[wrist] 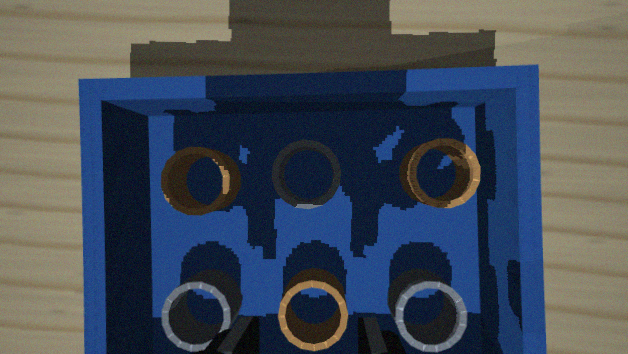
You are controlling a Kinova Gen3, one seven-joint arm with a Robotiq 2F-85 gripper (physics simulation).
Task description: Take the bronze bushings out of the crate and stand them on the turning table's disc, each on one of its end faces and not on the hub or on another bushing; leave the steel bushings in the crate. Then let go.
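Frame: origin at the arm's base, x back, y right, z up, level; millimetres.
Seen in the pictures: gripper, fingertip midpoint: (308,342).
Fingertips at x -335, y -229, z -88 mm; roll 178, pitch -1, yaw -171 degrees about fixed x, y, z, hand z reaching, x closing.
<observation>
A point is followed by its place in that frame.
The blue crate (93,210) {x -239, y -266, z -97 mm} fills much of the wrist view and holds upright bushings. Bronze bushings stand at the back left (174,180) {x -261, y -282, z -125 mm}, the back right (468,175) {x -399, y -304, z -122 mm} and the front middle (313,336) {x -338, y -217, z -125 mm}. Steel bushings stand at the back middle (275,174) {x -310, y -292, z -116 mm}, the front left (167,316) {x -270, y -220, z -116 mm} and the front right (462,316) {x -403, y -240, z -116 mm}. My gripper (306,332) {x -335, y -229, z -88 mm} is partly open at the bottom edge, holding nothing. The front middle bronze bushing appears between its two dark fingers, with visible gaps on both sides. The left finger overlaps the front left steel bushing's edge. The turning table does not show.
The crate's walls stand up around the bushings at the left, right and back. Its front wall is out of view. The wooden table top (40,200) {x -183, y -259, z -147 mm} shows beyond the crate, with a dark shadow across the crate's back wall and behind it.
</observation>
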